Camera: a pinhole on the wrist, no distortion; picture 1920 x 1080 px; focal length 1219.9 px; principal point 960.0 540.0 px. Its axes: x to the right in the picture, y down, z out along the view. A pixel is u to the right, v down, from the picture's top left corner.
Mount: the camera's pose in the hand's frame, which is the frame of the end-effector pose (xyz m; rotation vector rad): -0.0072 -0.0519 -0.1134 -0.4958 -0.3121 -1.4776
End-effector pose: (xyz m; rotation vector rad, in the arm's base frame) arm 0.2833 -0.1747 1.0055 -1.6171 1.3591 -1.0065
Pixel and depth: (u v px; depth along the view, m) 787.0 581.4 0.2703
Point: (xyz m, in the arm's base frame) 0.3348 -0.2071 0.8629
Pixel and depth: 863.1 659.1 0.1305
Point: 0.2700 -0.1954 0.9894
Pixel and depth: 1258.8 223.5 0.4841
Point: 0.5918 -0.0840 0.7778
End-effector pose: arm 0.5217 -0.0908 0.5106 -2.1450 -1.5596 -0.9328
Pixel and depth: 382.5 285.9 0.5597
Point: 1.0072 -0.1585 0.3159
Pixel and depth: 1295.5 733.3 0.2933
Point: 0.6131 0.0586 0.4368
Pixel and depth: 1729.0 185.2 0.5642
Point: 0.6063 0.2209 0.0281
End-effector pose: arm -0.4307 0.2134 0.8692 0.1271 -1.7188 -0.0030
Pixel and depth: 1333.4 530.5 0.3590
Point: -0.6851 0.2240 0.8674
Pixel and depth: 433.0 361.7 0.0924
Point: -0.3799 0.2466 0.8648
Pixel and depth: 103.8 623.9 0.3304
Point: -0.5147 0.5191 0.9134
